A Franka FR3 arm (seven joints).
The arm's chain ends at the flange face. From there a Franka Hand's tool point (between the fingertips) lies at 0.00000 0.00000 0.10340 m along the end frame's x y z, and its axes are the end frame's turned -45 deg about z.
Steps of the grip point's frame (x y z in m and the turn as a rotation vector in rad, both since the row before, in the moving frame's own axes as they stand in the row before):
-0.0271, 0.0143, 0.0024, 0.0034, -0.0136, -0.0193
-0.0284, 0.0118, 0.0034, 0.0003, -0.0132, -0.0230
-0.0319, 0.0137, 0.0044, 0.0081, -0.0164, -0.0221
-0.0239, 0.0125, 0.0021, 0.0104, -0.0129, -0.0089
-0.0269, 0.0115, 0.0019, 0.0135, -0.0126, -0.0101
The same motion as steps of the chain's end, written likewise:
-0.0078, 0.0285, 0.0024, -0.0072, -0.0120, -0.0193
-0.0108, 0.0275, 0.0034, -0.0091, -0.0095, -0.0230
-0.0111, 0.0316, 0.0044, -0.0059, -0.0173, -0.0221
-0.0064, 0.0255, 0.0021, -0.0018, -0.0165, -0.0089
-0.0090, 0.0272, 0.0019, 0.0006, -0.0185, -0.0101

